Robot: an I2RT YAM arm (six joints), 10 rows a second.
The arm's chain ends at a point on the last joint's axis. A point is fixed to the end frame.
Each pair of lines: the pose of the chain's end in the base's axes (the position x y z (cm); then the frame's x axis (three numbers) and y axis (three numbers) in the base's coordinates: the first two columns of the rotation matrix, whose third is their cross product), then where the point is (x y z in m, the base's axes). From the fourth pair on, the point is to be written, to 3 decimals.
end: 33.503 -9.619 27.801 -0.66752 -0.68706 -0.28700 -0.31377 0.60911 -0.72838
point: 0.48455 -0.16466 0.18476
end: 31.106 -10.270 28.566 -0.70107 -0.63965 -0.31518 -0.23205 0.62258 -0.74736
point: 0.45957 -0.18285 0.20047
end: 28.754 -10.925 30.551 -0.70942 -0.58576 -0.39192 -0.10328 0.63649 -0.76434
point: 0.43787 -0.20057 0.23623
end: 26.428 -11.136 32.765 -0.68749 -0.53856 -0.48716 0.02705 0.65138 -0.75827
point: 0.417 -0.210 0.275
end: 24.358 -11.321 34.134 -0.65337 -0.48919 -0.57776 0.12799 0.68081 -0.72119
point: 0.397 -0.216 0.300
